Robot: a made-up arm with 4 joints. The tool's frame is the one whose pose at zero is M. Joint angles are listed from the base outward.
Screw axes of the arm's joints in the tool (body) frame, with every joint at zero. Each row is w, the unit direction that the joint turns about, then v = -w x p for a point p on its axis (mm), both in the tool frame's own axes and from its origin. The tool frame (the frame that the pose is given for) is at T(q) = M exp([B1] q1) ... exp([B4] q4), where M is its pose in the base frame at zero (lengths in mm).
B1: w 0 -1 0 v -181.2 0 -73.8
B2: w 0 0 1 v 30 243.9 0
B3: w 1 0 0 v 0 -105.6 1.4
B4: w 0 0 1 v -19.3 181 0
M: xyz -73.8 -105 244.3 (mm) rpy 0 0 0 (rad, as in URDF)
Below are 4 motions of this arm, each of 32 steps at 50 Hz.
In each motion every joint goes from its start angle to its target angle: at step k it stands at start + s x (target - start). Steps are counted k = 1, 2, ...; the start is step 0. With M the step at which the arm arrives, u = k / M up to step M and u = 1 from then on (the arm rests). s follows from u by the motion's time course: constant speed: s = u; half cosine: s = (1 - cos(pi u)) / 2; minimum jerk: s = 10 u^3 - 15 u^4 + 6 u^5.
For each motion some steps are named. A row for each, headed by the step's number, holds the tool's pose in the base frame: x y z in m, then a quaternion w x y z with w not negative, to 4 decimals.
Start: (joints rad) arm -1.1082 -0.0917 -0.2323 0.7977
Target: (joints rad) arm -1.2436 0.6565 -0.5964 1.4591
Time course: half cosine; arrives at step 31
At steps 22, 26, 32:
22: -0.0310 0.1091 0.3938 0.4201 0.2441 0.4189 0.7671
26: -0.0451 0.1000 0.4210 0.3492 0.2593 0.3844 0.8143
32: -0.0509 0.0937 0.4334 0.3145 0.2653 0.3666 0.8345

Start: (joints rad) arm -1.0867 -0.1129 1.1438 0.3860
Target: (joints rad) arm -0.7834 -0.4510 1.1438 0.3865
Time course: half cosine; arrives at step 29
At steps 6, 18, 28, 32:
6: 0.1030 -0.2060 0.2494 0.7931 0.5015 0.2973 -0.1765
18: 0.0497 -0.2439 0.2875 0.8431 0.4649 0.1826 -0.1992
28: 0.0150 -0.2615 0.3044 0.8607 0.4468 0.1181 -0.2137
32: 0.0146 -0.2617 0.3046 0.8608 0.4467 0.1174 -0.2138

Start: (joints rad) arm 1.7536 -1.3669 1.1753 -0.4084
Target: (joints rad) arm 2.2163 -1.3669 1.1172 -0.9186
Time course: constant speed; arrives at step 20
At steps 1, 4, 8, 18, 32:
1: 0.0418 -0.3374 -0.3625 0.1333 0.8182 -0.5586 -0.0282
4: 0.0834 -0.3337 -0.3617 0.1159 0.8392 -0.5314 -0.0080
8: 0.1382 -0.3271 -0.3554 0.0951 0.8645 -0.4931 0.0209
18: 0.2678 -0.3038 -0.3148 0.0568 0.9137 -0.3894 0.1010
32: 0.2917 -0.2981 -0.3027 0.0517 0.9210 -0.3676 0.1181

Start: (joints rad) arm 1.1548 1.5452 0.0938 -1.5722
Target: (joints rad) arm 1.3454 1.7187 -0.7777 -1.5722
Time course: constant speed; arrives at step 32
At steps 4, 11, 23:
4: -0.2041 0.0061 0.0516 0.8271 0.0015 -0.5621 -0.0022
11: -0.2461 0.0139 0.0295 0.7563 -0.0078 -0.6541 0.0143
23: -0.3061 0.0213 -0.0337 0.6113 -0.0178 -0.7899 0.0456

